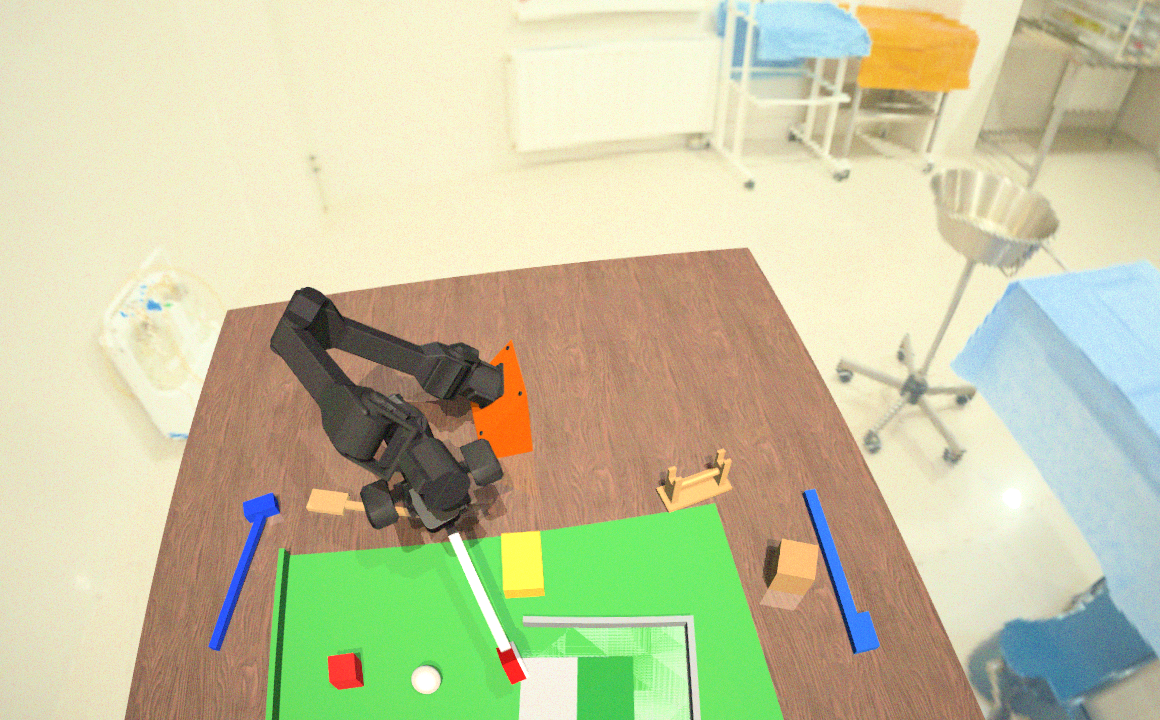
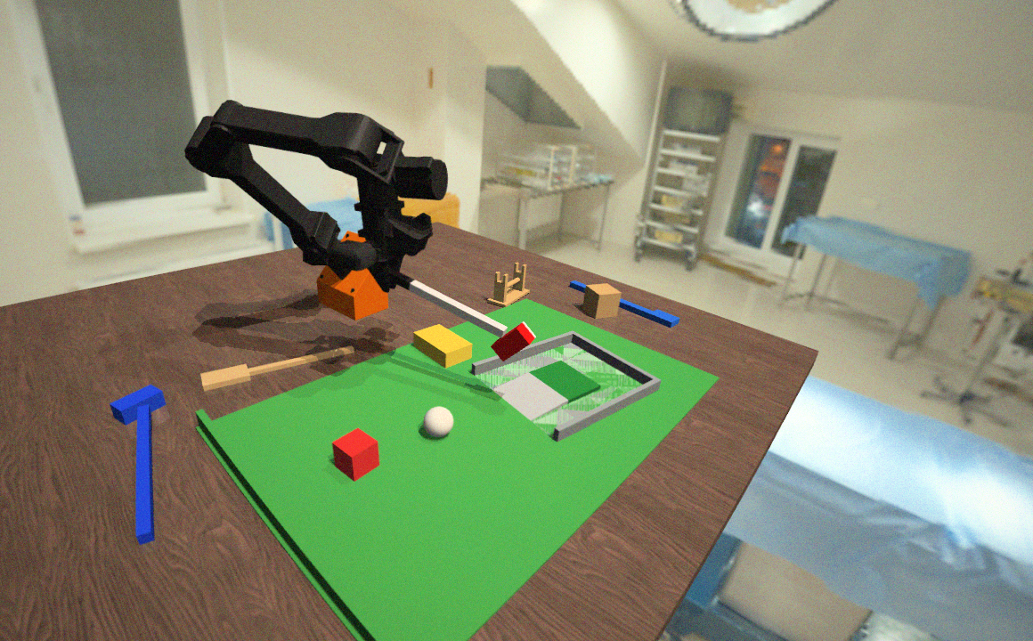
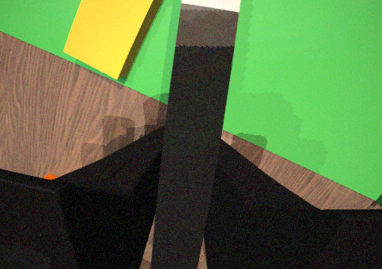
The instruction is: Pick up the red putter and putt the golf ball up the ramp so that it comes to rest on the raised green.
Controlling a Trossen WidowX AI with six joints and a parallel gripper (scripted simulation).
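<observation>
Now: the yellow block 13 cm below my gripper tip, 10 cm to the left of it and 2 cm ahead of it. Also, from my gripper tip: green mat (20 cm ahead, 14 cm below, 7 cm to the left); then white golf ball (21 cm ahead, 12 cm below, 5 cm to the right); then red putter (11 cm ahead, 5 cm to the left).
</observation>
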